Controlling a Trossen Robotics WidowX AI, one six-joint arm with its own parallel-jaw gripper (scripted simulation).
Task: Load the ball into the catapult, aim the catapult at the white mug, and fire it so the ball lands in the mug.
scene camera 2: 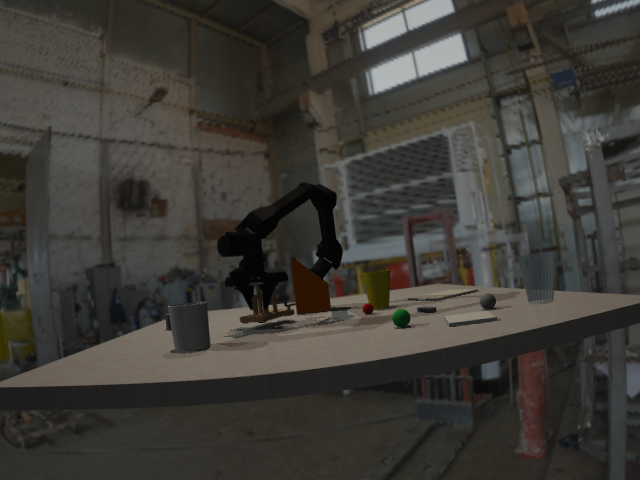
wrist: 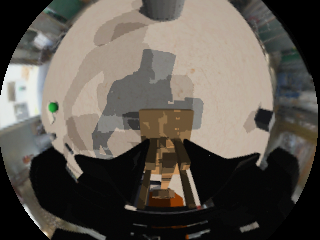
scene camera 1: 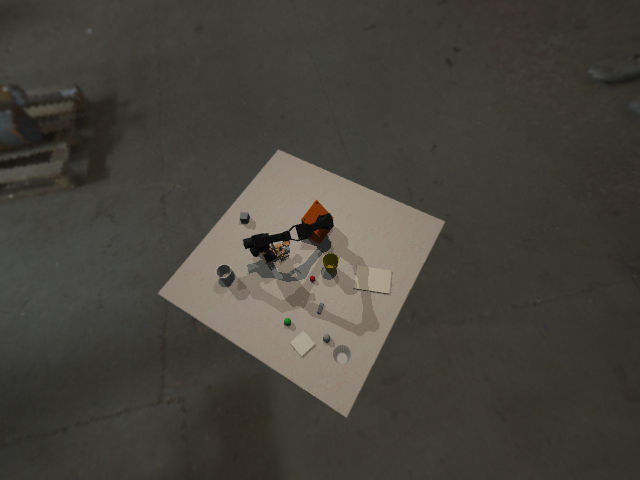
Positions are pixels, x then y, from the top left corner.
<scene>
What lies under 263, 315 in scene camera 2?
A wooden catapult.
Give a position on a wooden catapult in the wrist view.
166, 128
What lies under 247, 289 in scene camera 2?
My gripper.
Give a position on a yellow cup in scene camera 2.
At 377, 284
</scene>
